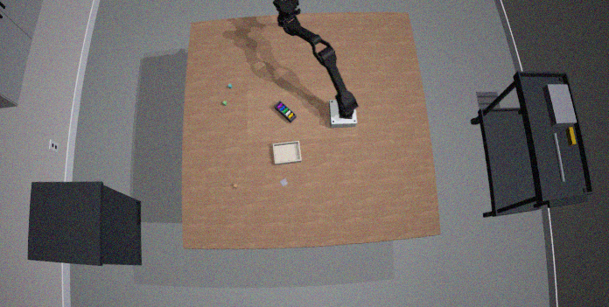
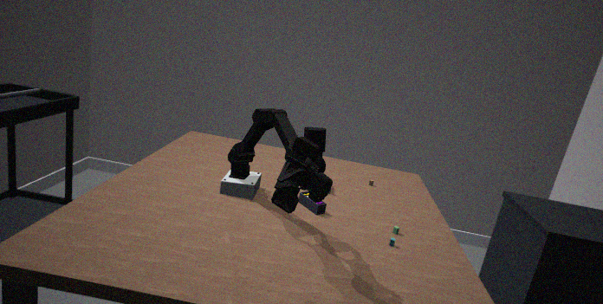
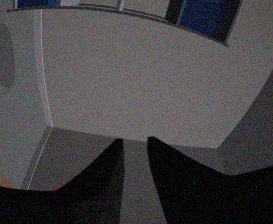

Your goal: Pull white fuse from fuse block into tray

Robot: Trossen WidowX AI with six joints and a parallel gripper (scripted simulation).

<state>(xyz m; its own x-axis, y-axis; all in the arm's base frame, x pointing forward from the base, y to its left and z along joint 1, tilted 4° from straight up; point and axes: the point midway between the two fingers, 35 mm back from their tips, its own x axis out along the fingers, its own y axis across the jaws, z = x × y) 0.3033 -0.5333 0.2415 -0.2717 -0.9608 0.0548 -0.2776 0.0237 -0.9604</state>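
My gripper tip is now 78 cm to the right of the tray and 30 cm above it. The rest, counted from my gripper tip: orange fuse: 25 cm ahead, 97 cm to the left, 29 cm below; teal fuse: 33 cm ahead, 44 cm to the left, 29 cm below; green fuse: 35 cm ahead, 53 cm to the left, 29 cm below.
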